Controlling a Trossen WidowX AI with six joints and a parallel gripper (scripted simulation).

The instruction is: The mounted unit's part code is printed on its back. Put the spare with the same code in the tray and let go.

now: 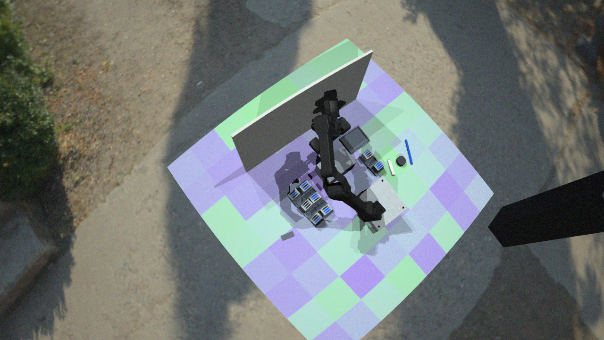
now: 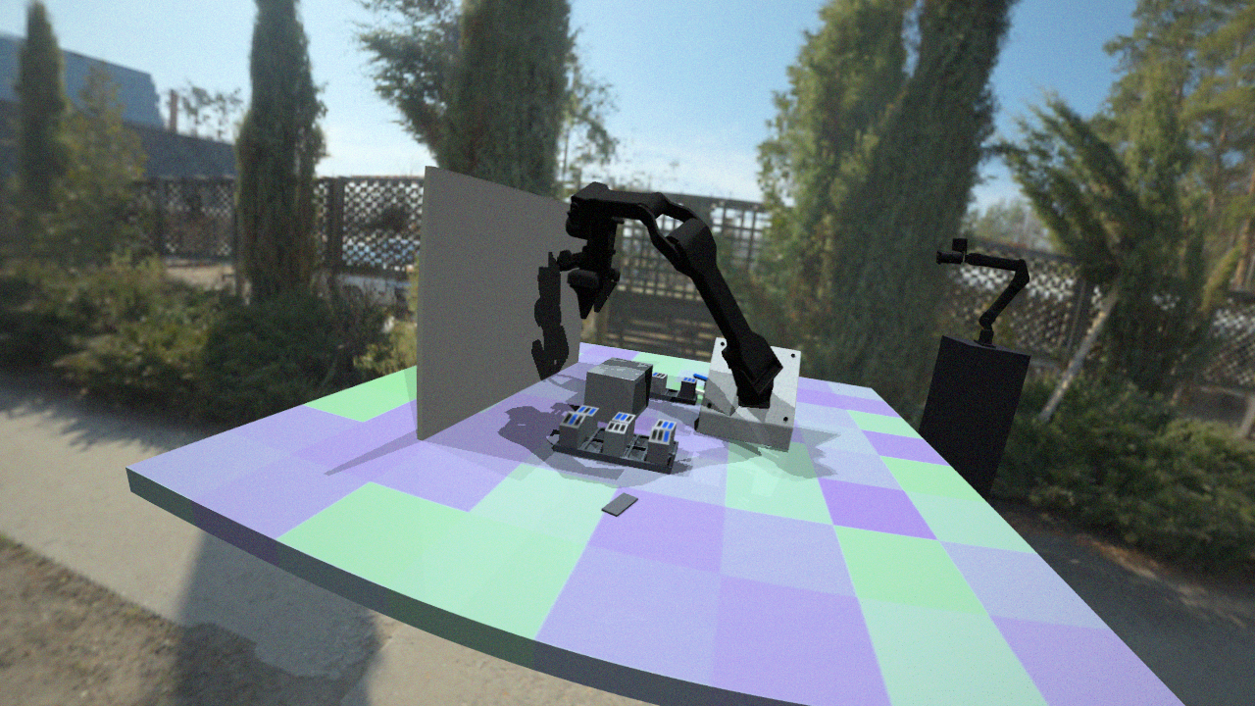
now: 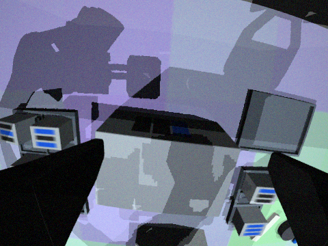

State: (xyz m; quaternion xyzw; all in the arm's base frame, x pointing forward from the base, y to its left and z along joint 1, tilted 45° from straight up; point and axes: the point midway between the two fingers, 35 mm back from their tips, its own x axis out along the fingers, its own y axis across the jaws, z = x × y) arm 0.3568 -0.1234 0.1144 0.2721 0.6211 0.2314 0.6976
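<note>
The spare block is 240 mm to the left of my gripper tip, 210 mm behind it and 160 mm below it. From my gripper tip the other things lie so: grey mounted unit 150 mm below, 80 mm behind, 20 mm to the left; grey panel 160 mm ahead, 20 mm above, 10 mm to the right; dark tray 200 mm below, 180 mm to the right, 40 mm behind.
</note>
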